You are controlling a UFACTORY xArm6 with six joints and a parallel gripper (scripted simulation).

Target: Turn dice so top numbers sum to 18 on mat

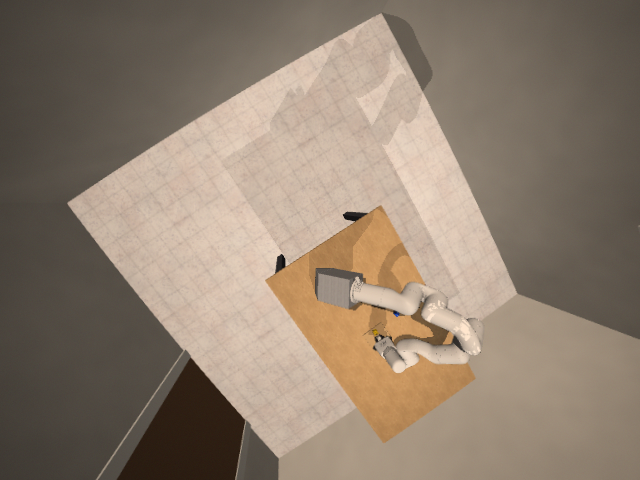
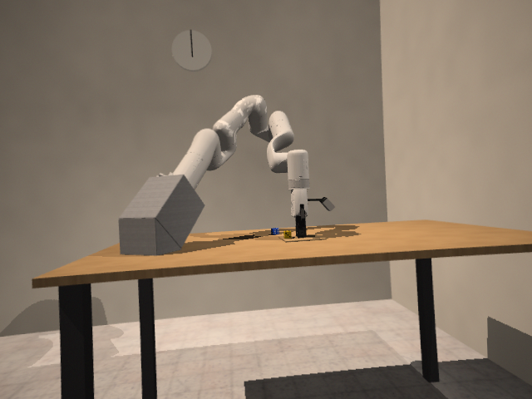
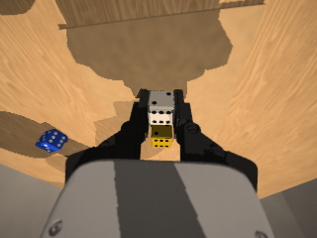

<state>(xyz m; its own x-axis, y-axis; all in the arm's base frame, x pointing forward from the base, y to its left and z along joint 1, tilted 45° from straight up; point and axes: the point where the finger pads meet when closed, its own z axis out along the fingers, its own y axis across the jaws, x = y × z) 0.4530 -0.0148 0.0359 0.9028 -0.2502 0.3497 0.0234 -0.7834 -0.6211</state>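
The white die lies 10 mm below my hand. From my hand the other things lie so: yellow die: 50 mm behind, 10 mm below; then blue die: 80 mm behind, 170 mm to the left, 10 mm below; then tan mat: 20 mm below.
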